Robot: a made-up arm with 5 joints.
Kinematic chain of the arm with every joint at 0, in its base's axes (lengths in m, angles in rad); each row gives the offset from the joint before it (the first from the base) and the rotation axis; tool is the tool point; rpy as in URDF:
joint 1: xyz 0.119 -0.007 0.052 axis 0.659 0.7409 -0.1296
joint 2: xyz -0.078 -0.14 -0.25 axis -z
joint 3: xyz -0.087 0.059 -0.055 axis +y
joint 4: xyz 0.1 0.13 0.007 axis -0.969 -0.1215 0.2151
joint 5: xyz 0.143 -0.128 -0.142 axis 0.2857 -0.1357 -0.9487
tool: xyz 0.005 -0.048 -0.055 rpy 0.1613 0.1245 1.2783
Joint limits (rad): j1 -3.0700..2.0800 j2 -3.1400..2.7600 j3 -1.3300..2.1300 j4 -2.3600..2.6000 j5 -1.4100..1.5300
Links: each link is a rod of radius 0.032 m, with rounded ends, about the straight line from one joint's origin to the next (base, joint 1, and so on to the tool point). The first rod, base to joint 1, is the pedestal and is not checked.
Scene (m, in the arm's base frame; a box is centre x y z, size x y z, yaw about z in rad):
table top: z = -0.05
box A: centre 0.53 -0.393 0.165 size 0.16 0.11 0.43 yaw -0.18
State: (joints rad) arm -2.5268 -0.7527 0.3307 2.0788 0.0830
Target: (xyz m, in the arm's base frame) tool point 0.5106 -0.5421 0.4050
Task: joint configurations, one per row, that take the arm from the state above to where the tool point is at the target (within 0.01 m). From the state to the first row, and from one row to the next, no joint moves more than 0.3 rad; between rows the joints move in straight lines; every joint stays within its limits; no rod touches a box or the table.
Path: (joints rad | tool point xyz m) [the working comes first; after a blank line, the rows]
Joints at the target: -2.3861 -1.3154 1.8456 2.6000 -0.2535
Straight joint move there: touches box A.

1: -2.7984 -0.9536 0.3951 1.9935 0.0887 | 0.3779 -0.0206 0.1902
2: -3.0700 -1.1546 0.4594 1.9082 0.0943 | 0.3544 -0.0226 0.2741
3: -2.9701 -1.1479 0.7103 2.0207 0.0264 | 0.4139 -0.0536 0.3345
4: -2.8703 -1.1412 0.9611 2.1331 -0.0416 | 0.4648 -0.1077 0.3923
5: -2.7704 -1.1345 1.2119 2.2455 -0.1095 | 0.5035 -0.1849 0.4405
6: -2.6706 -1.1278 1.4628 2.3579 -0.1775 | 0.5264 -0.2822 0.4718
7: -2.5707 -1.1211 1.7136 2.4704 -0.2455 | 0.5300 -0.3930 0.4803
8: -2.3861 -1.3154 1.8456 2.6000 -0.2535 | 0.5106 -0.5421 0.4050

